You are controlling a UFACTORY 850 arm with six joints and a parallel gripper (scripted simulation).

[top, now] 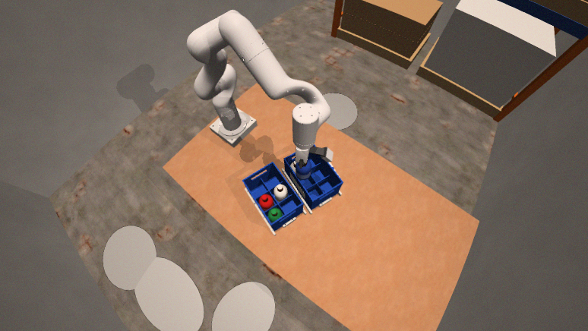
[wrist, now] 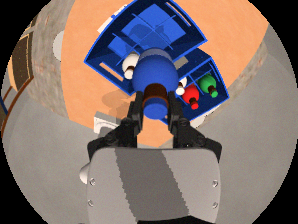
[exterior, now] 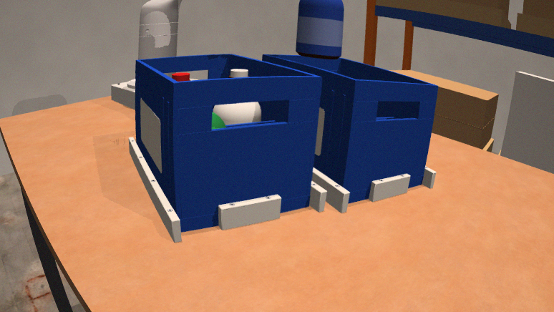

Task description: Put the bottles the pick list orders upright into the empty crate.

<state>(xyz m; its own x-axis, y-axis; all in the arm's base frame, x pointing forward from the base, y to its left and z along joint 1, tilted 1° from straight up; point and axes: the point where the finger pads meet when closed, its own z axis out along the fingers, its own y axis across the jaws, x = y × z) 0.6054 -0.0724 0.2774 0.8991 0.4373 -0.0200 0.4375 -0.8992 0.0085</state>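
My gripper is now 70 mm above the blue-label bottle. From my hand the other things lie so: white-label bottle: 250 mm below, 110 mm to the right, 60 mm behind; green bottle: 250 mm below, 230 mm to the right; red bottle: 250 mm below, 200 mm to the right, 80 mm behind.
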